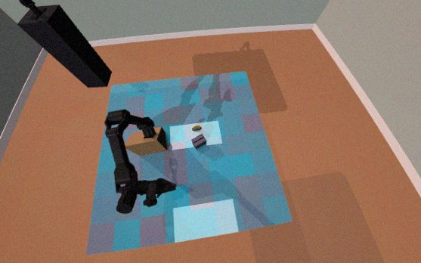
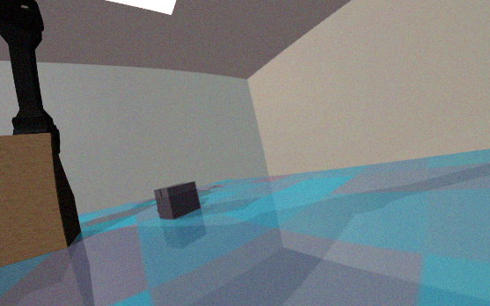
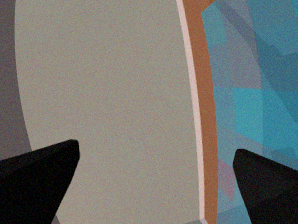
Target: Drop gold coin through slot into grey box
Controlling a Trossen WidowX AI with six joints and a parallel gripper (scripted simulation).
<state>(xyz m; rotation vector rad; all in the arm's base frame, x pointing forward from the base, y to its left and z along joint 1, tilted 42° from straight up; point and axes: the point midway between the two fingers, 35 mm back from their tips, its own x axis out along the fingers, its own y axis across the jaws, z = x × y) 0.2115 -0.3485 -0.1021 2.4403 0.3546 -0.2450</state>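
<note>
My gripper tip is now 8 cm short of the gold coin, 45 cm to the right of it and 33 cm above it.
</note>
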